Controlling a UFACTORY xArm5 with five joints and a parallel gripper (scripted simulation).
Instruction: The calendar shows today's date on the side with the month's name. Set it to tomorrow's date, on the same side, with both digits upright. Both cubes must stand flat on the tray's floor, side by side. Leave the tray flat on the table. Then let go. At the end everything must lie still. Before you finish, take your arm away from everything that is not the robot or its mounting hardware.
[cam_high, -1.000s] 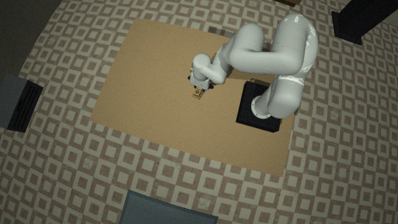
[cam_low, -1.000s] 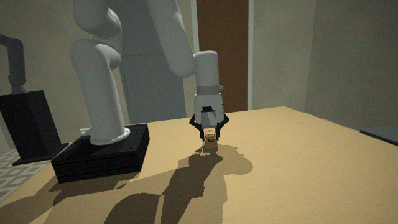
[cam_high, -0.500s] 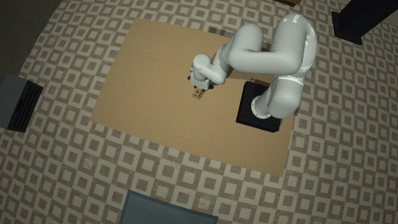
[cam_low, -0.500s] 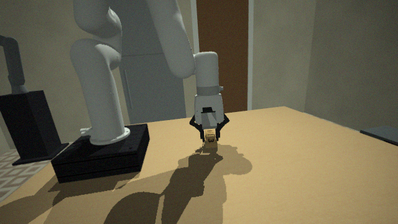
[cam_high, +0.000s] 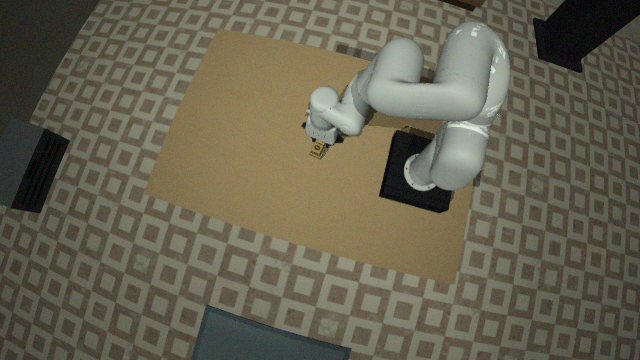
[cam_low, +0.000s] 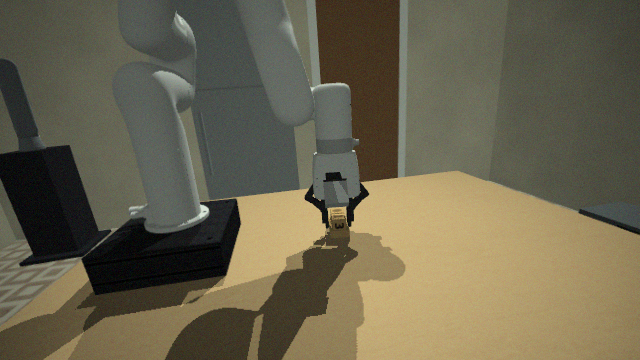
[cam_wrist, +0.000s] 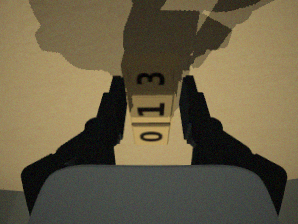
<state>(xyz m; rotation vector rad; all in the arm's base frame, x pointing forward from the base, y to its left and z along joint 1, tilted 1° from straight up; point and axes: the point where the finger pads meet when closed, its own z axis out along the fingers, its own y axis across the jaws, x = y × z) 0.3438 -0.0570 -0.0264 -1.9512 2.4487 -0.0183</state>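
My hand is 1 cm above the wooden date cube. From my hand the other things lie so: wooden calendar tray 2 cm to the left, 3 cm below.
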